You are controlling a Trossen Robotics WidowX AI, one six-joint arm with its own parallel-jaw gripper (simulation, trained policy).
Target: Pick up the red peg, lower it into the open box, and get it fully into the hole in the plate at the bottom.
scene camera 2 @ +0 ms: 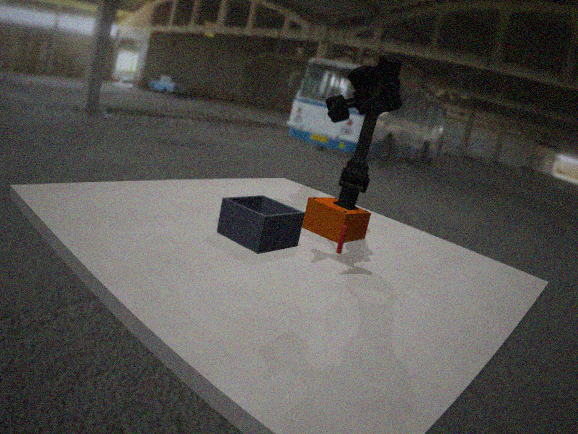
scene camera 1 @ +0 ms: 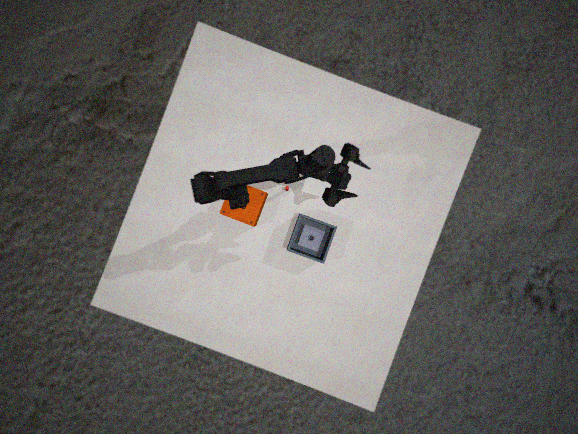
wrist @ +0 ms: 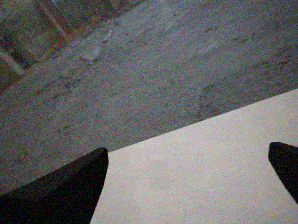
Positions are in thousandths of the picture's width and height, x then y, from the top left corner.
Observation:
In view: the gripper (scene camera 2: 598, 255).
The gripper is seen too in scene camera 1 (scene camera 1: 629, 421) and in the wrist view (wrist: 626, 681).

